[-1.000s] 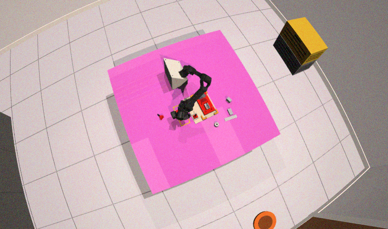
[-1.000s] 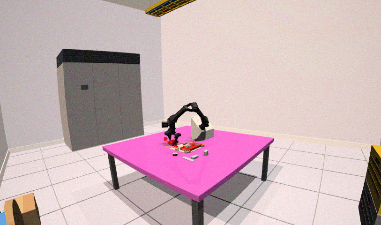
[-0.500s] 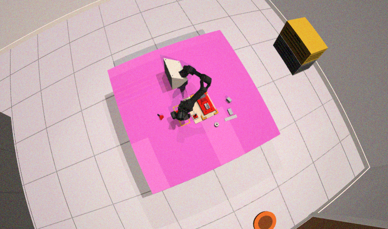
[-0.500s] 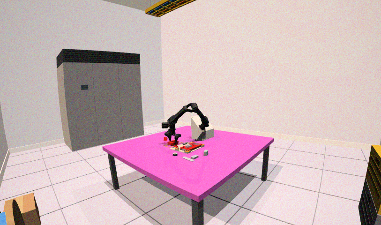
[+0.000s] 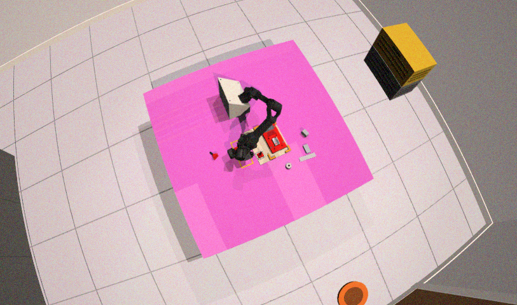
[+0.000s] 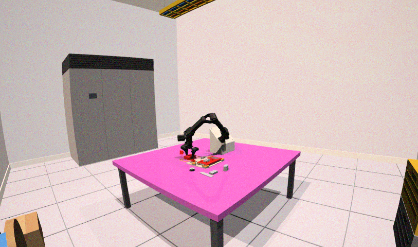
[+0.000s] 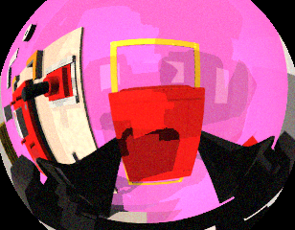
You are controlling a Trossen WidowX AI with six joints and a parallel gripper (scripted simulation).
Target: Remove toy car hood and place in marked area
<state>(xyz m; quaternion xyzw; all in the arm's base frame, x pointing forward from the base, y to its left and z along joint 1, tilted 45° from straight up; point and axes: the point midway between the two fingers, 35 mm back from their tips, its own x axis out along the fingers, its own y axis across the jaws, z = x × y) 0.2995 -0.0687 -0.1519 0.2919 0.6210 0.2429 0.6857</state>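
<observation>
The hood is 10 mm above my gripper tip. Also, from my gripper tip: grey strip: 370 mm to the left, 230 mm ahead, 10 mm below.
</observation>
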